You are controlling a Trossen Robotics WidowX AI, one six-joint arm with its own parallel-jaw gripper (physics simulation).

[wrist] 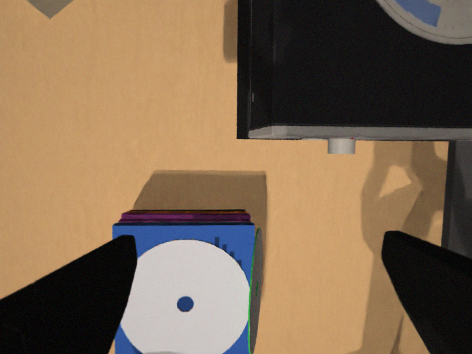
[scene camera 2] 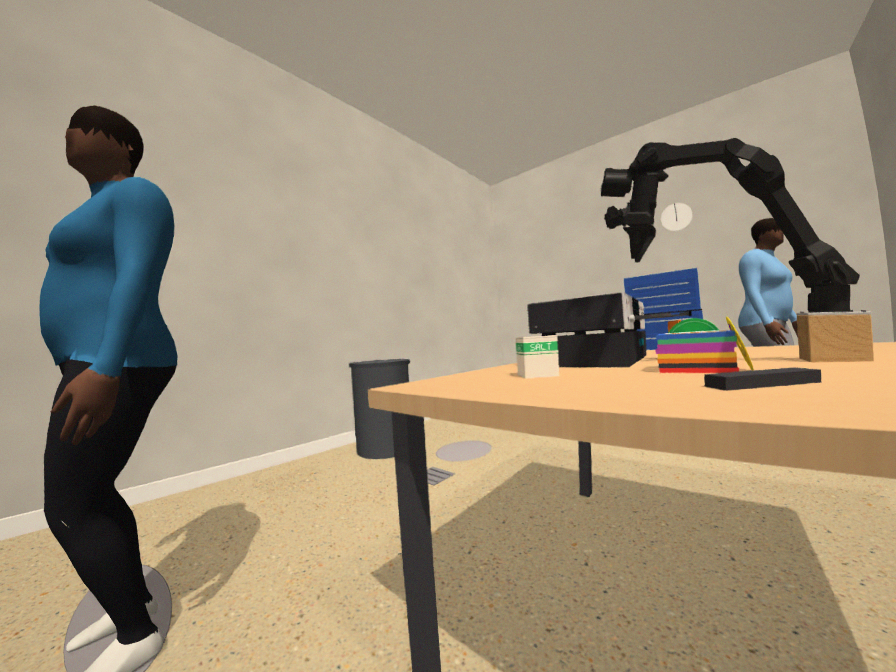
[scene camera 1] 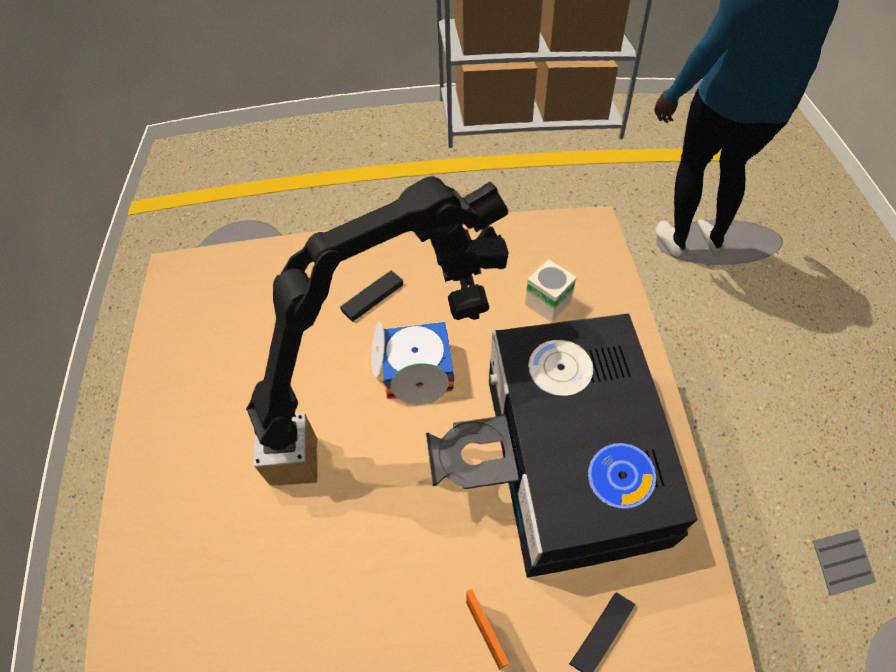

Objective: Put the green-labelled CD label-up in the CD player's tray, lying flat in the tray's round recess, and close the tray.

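Places are measured from the arm's base along level axes (x ahead, y left, z up), in centimetres.
Where they show: gripper, fingertip midpoint: [wrist: 260,245] [scene camera 2: 635,260]; arm's base, link origin: [scene camera 2: 829,312] [scene camera 1: 280,437].
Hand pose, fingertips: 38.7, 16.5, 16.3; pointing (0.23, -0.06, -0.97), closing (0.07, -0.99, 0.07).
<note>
Things, the pixels of their top centre, and the offset from my fingertips, as dx, dy, dz.
- green-labelled CD, top centre: [wrist: 267,318] [scene camera 1: 418,370] [scene camera 2: 692,318] -11.0, -4.0, -15.7
- yellow disc, top centre: [scene camera 1: 374,334] [scene camera 2: 737,315] -19.5, +5.7, -16.0
- blue disc, top centre: [scene camera 1: 622,475] +22.3, -33.5, -7.3
- salt box, top centre: [scene camera 1: 552,278] [scene camera 2: 535,336] +20.5, +18.2, -17.7
- orange bar, top centre: [scene camera 1: 487,627] [scene camera 2: 674,320] -3.0, -55.2, -14.8
The green-labelled CD [scene camera 1: 419,384] [scene camera 2: 693,324] [wrist: 255,295] leans on edge against the stack of cases [scene camera 1: 445,339] [scene camera 2: 696,354] [wrist: 185,232]. Its grey underside faces outward in scene camera 1, and its green label shows above the stack in scene camera 2. The CD player [scene camera 1: 564,434] [scene camera 2: 575,314] [wrist: 310,75] has its tray [scene camera 1: 447,454] [scene camera 2: 660,315] [wrist: 459,200] out; no disc lies in the recess. My gripper [scene camera 1: 468,312] [scene camera 2: 638,256] [wrist: 260,245] is open and empty, high above the table between the stack and the player's corner.
A yellow disc [scene camera 1: 377,350] [scene camera 2: 739,343] leans on the stack's other side. A white disc [scene camera 1: 560,367] and a blue disc [scene camera 1: 606,475] lie on the player. A salt box [scene camera 1: 550,290] [scene camera 2: 537,358], black bars [scene camera 1: 372,295] [scene camera 1: 602,632] and an orange bar [scene camera 1: 486,627] are on the table.
</note>
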